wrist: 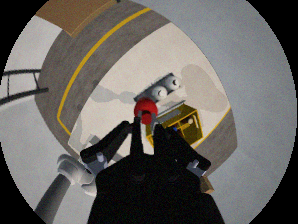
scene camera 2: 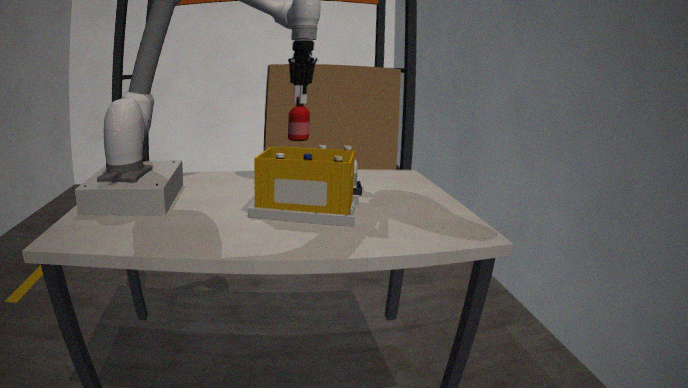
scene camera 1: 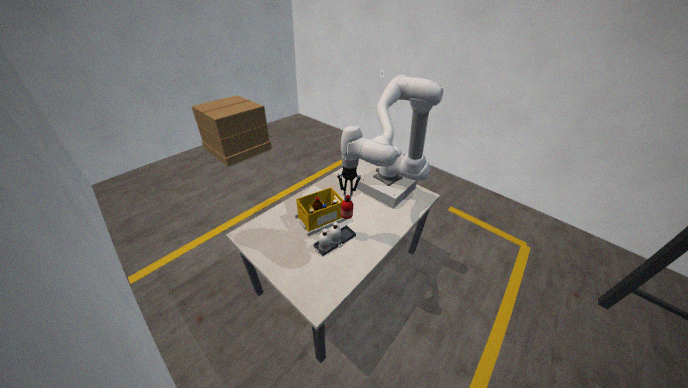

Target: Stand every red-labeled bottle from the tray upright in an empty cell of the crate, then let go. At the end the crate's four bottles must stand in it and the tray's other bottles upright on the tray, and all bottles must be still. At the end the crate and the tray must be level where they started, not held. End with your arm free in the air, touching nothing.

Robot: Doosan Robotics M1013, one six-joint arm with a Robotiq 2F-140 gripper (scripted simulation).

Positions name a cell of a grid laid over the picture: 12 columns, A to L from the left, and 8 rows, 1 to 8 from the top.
Labels:
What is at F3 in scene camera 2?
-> A red-labeled bottle.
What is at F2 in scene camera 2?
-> My gripper.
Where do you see a yellow crate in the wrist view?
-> H5

